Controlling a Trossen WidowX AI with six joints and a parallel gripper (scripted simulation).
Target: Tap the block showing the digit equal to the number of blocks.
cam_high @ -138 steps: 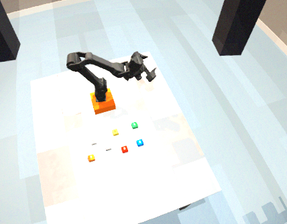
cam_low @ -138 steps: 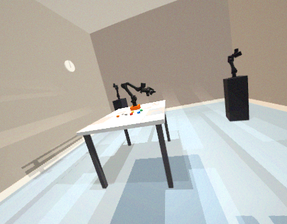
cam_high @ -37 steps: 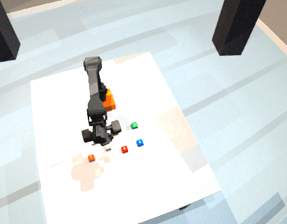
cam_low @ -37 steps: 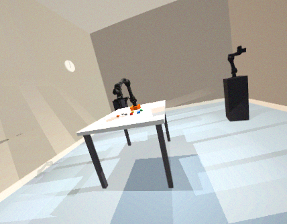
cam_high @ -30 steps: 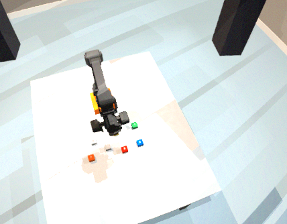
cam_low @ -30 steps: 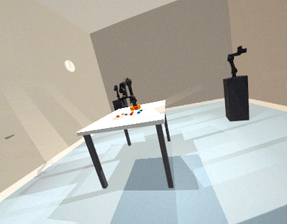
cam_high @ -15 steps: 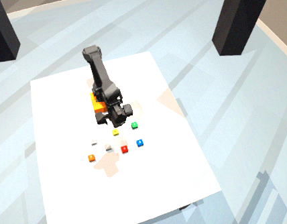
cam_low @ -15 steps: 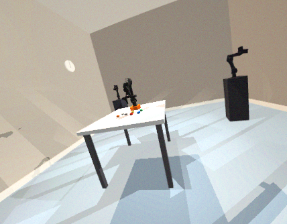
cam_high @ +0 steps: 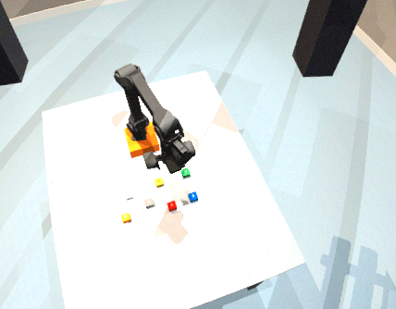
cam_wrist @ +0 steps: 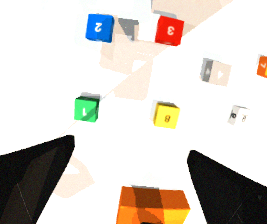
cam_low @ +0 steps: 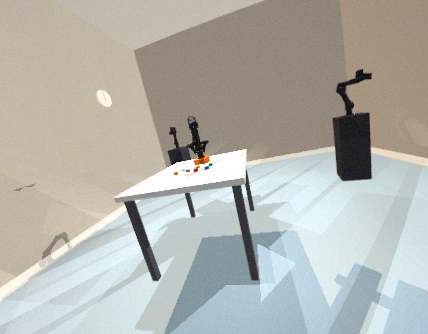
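Right now the orange block is 15 cm ahead of my gripper tip, 20 cm to the right of it and 11 cm below it. The rest, counted from my gripper tip: yellow block: 5 cm to the right, 11 cm below; then green block: 3 cm behind, 6 cm to the left, 11 cm below; then red block: 12 cm ahead, 1 cm to the right, 11 cm below.
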